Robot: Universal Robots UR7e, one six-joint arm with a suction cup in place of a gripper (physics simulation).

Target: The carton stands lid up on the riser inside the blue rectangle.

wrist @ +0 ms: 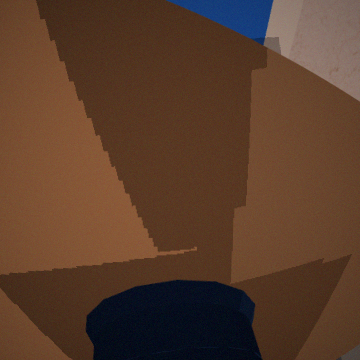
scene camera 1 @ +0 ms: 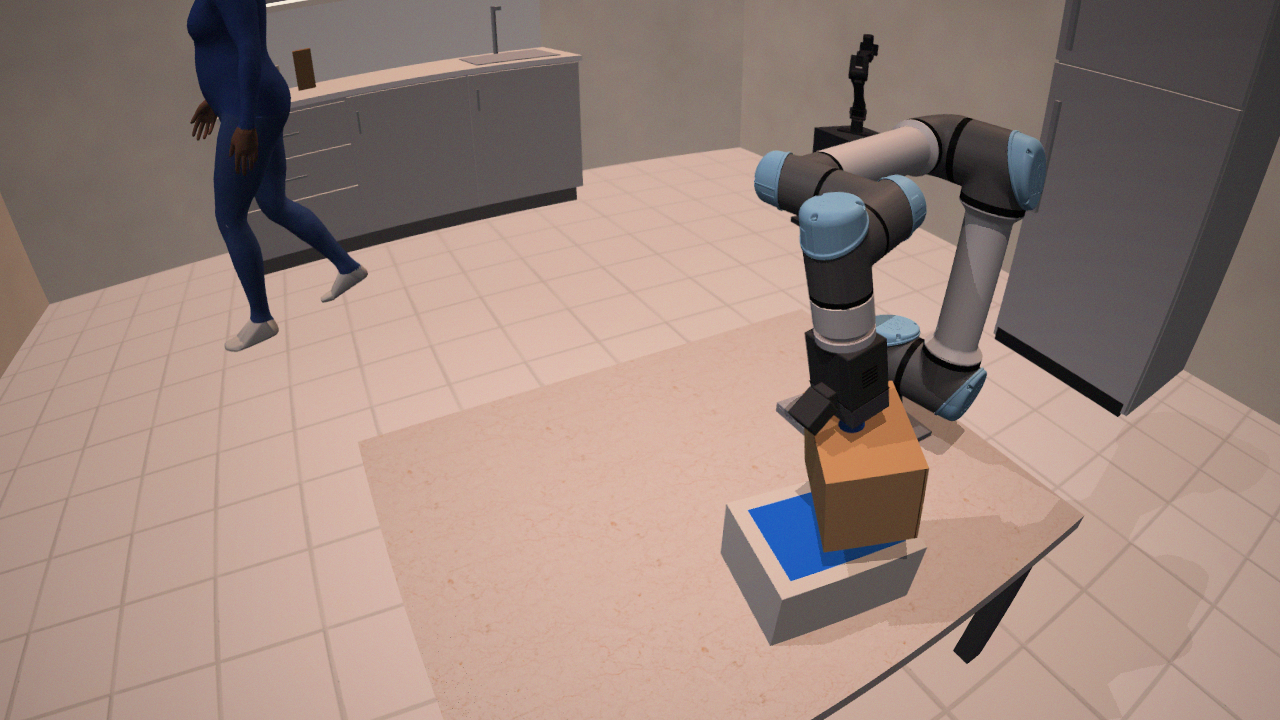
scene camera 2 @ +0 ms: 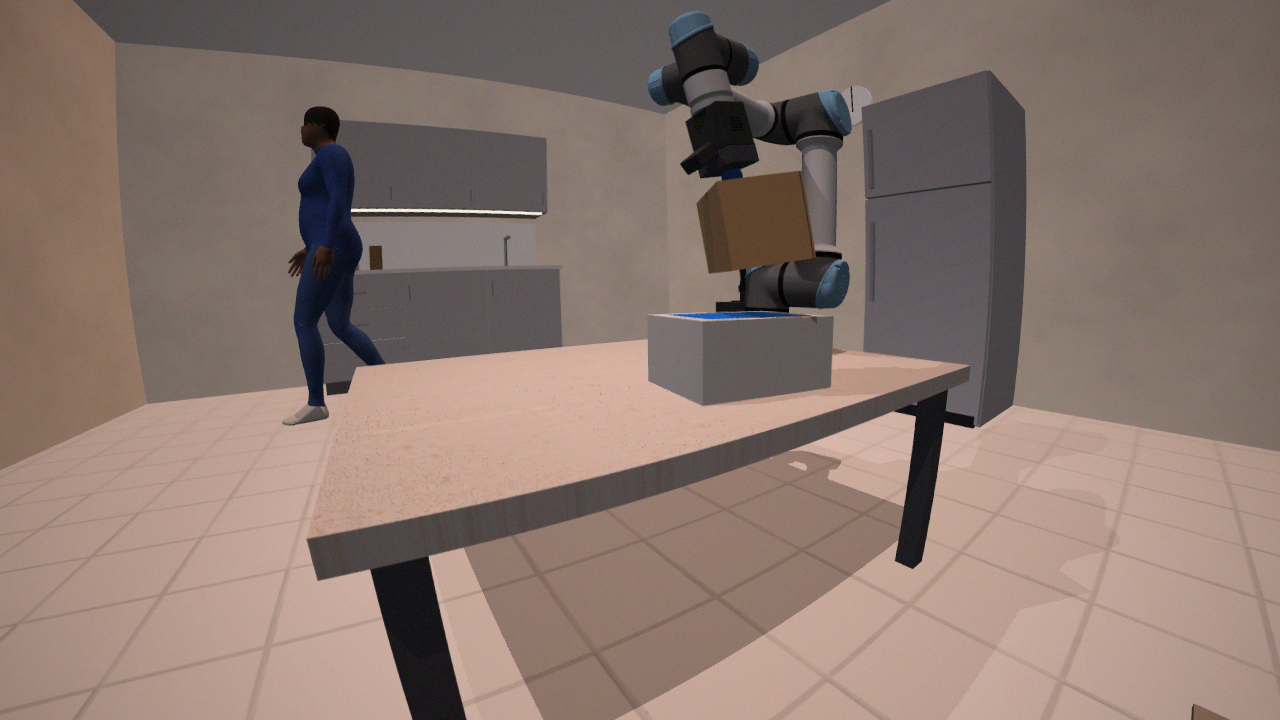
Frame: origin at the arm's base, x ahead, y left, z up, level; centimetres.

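Seen in the pictures: hand, its tool point: (wrist: pixel 166 282) (scene camera 1: pixel 851 430).
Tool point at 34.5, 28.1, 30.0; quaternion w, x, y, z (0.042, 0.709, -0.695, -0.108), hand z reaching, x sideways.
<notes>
A point is followed by its place in that frame, as x, y, z.
My suction gripper (scene camera 1: pixel 851 424) @[34.5, 28.1, 30.0] (scene camera 2: pixel 732 173) (wrist: pixel 175 320) is shut on the brown carton (scene camera 1: pixel 872 501) @[38.0, 37.6, 26.9] (scene camera 2: pixel 759 222) @[38.4, 37.3, 24.3] (wrist: pixel 165 150), with the dark blue cup on the carton's upper face. The carton hangs in the air, slightly tilted in scene camera 2, with a clear gap between it and the grey riser (scene camera 1: pixel 841 601) @[36.5, 36.8, 4.3] (scene camera 2: pixel 760 362) @[37.5, 36.7, 3.8]. The blue rectangle (scene camera 1: pixel 787 537) @[40.4, 26.1, 10.4] (scene camera 2: pixel 729 315) @[35.9, 27.6, 10.4] (wrist: pixel 230 15) @[35.5, 22.4, 10.4] lies on the riser's top. In scene camera 1 the carton hides the rectangle's back right part. Which carton face is the lid I cannot tell.
The riser stands on the table (scene camera 1: pixel 537 537) @[71.1, -0.6, -1.6] (scene camera 2: pixel 501 429) @[74.7, 31.3, -1.6] near its front right edge. The arm's base is behind it. A person in blue (scene camera 1: pixel 241 116) (scene camera 2: pixel 324 223) is at the left, near the kitchen counter (scene camera 1: pixel 420 134). A tall fridge (scene camera 1: pixel 1127 197) (scene camera 2: pixel 930 250) stands at the right.
</notes>
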